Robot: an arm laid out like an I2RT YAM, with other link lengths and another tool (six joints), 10 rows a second.
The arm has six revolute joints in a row. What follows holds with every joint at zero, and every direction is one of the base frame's.
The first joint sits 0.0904 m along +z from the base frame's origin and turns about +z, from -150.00 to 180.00 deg.
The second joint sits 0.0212 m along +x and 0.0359 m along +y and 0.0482 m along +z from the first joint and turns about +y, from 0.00 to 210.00 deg.
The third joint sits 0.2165 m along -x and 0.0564 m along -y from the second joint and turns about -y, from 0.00 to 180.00 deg.
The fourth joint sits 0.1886 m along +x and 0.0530 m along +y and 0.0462 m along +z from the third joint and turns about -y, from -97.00 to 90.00 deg.
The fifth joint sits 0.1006 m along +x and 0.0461 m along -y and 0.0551 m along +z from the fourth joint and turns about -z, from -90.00 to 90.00 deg.
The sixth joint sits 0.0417 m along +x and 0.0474 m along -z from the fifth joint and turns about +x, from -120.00 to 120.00 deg.
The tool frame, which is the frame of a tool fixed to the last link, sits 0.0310 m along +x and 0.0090 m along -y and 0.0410 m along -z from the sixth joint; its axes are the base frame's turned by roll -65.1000, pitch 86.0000 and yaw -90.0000 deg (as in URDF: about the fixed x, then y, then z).
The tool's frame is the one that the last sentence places.
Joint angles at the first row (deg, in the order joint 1, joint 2, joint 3, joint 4, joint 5, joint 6):
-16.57 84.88 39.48 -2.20 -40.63 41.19
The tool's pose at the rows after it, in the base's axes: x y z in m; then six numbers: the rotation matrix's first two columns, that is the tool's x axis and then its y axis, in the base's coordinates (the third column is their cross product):
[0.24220, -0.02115, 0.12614, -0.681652, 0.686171, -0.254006, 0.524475, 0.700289, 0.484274]
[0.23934, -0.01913, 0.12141, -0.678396, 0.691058, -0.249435, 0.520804, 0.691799, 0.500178]
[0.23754, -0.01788, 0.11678, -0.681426, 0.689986, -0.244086, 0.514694, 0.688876, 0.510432]
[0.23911, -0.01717, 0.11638, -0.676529, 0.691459, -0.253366, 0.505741, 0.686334, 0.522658]
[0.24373, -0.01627, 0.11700, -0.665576, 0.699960, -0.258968, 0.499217, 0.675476, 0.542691]
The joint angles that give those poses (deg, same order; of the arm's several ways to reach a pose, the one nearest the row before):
-16.64 83.77 37.73 -0.89 -40.50 41.43
-16.61 83.75 35.21 2.54 -41.16 42.46
-16.61 84.36 33.64 4.99 -41.91 42.80
-16.46 84.65 32.81 7.48 -42.15 43.49
-16.16 85.57 32.24 11.15 -42.36 45.23

